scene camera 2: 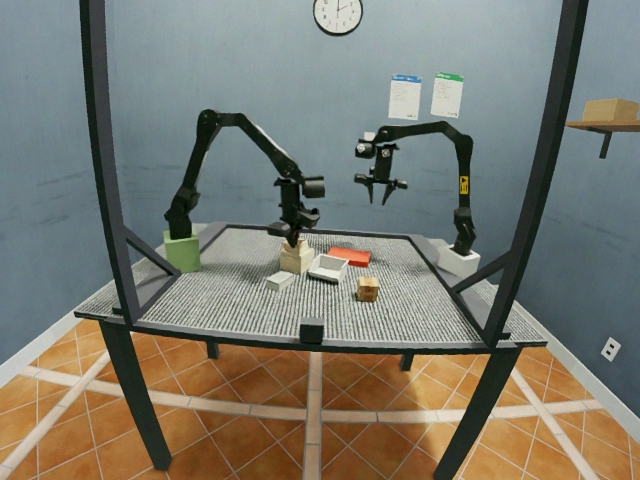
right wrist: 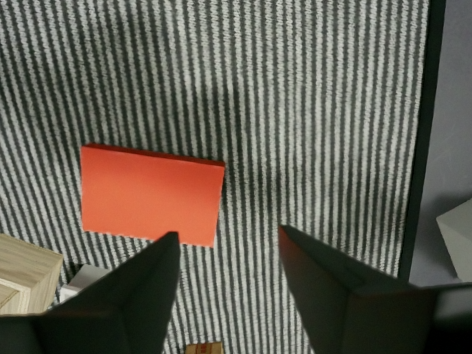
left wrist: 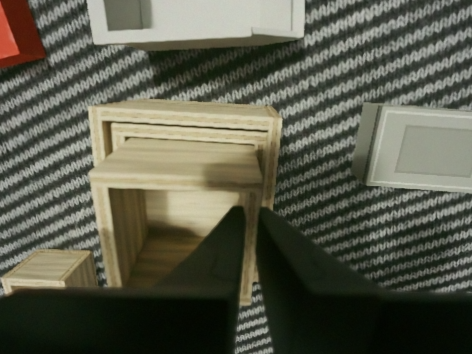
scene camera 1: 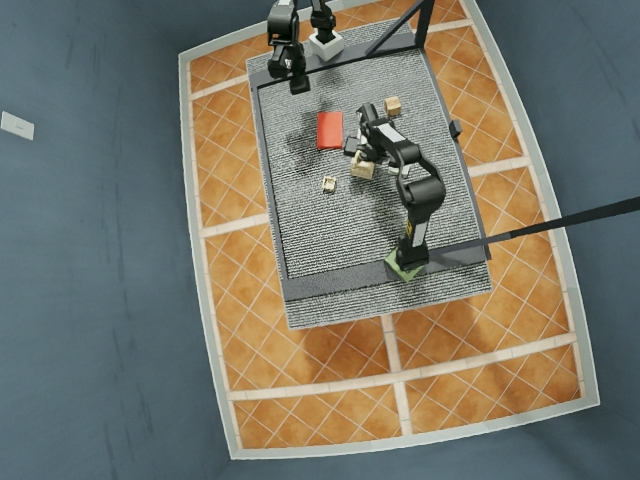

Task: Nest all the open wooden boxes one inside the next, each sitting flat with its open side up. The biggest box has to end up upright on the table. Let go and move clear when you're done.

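Pixels of known places: left gripper, fingertip midpoint: (scene camera 2: 293, 247) (left wrist: 248, 217) (scene camera 1: 371, 160); right gripper, fingertip midpoint: (scene camera 2: 376, 204) (right wrist: 229, 238); left arm's base, link origin: (scene camera 2: 180, 235) (scene camera 1: 407, 259); right arm's base, link origin: (scene camera 2: 461, 251) (scene camera 1: 325, 37).
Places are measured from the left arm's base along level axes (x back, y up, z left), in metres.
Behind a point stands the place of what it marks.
The biggest wooden box (scene camera 1: 361, 172) @(x -0.324, y -0.055, z -0.115 m) (scene camera 2: 296, 264) @(x -0.324, y -0.080, z -0.187 m) (left wrist: 185, 109) @(x -0.369, y -0.059, z -0.180 m) stands open side up on the table. A second wooden box (left wrist: 200, 133) @(x -0.357, y -0.052, z -0.176 m) sits inside it, its rim lower. My left gripper (scene camera 2: 293, 242) @(x -0.324, y -0.030, z -0.165 m) (left wrist: 248, 217) @(x -0.324, y -0.030, z -0.165 m) is shut on the right wall, in the left wrist view, of a third open wooden box (left wrist: 175, 181) @(x -0.354, y -0.017, z -0.167 m), held upright above these two and shifted toward the lower edge of that view. The smallest wooden box (scene camera 1: 328, 184) @(x -0.393, y -0.106, z -0.008 m) (left wrist: 50, 266) @(x -0.398, y -0.091, z -0.029 m) is on the table beside the stack; its lower part is cut off in the left wrist view. My right gripper (scene camera 2: 376, 203) @(x -0.652, y 0.090, z -0.172 m) (right wrist: 229, 238) @(x -0.652, y 0.090, z -0.172 m) is open, empty and high above the table.
A tilted white tray (scene camera 2: 329, 268) @(x -0.432, y -0.102, z -0.217 m) (left wrist: 195, 20) @(x -0.395, y -0.104, z -0.215 m) is close to the stack, with a small grey-white box (scene camera 2: 279, 280) @(x -0.236, y -0.085, z -0.253 m) (left wrist: 432, 150) @(x -0.251, y -0.085, z -0.232 m) nearby. A red block (scene camera 1: 329, 130) @(x -0.545, y -0.089, z -0.162 m) (scene camera 2: 349, 255) @(x -0.544, y -0.090, z -0.178 m) (right wrist: 152, 195) @(x -0.555, y -0.089, z -0.165 m) lies flat behind. A brown carton (scene camera 1: 392, 105) @(x -0.430, y -0.061, z -0.391 m) (scene camera 2: 367, 289) @(x -0.420, y -0.073, z -0.420 m) stands farther off.
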